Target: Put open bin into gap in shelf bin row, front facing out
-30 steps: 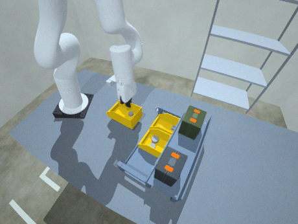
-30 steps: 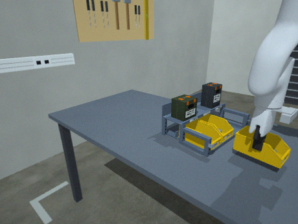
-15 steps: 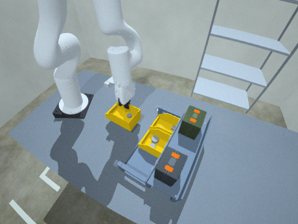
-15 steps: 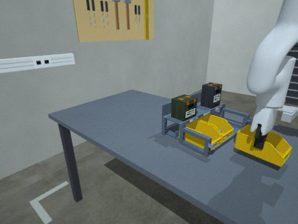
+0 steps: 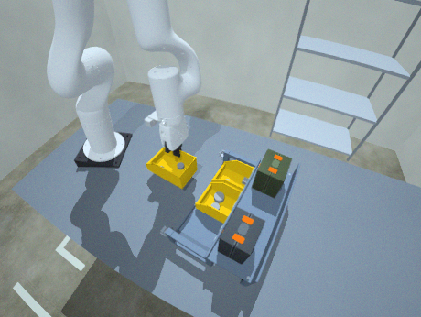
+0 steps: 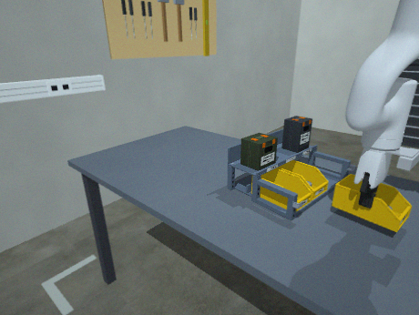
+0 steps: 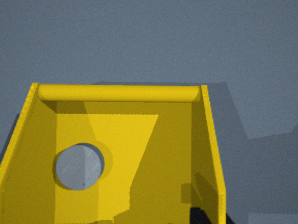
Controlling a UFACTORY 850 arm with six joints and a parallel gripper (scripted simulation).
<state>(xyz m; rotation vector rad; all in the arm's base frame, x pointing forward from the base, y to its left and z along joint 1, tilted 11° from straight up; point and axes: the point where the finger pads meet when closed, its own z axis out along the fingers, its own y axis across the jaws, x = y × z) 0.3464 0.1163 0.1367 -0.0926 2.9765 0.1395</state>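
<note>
My hand is 50 mm to the left of the yellow open bin, 20 mm above it and 10 mm short of it. Also, from my hand: grey part: 50 mm below, 30 mm ahead, 20 mm to the right; then shelf: 280 mm ahead, 60 mm to the right, 30 mm below; then grey disc part: 80 mm to the right, 50 mm below, 30 mm behind.
</note>
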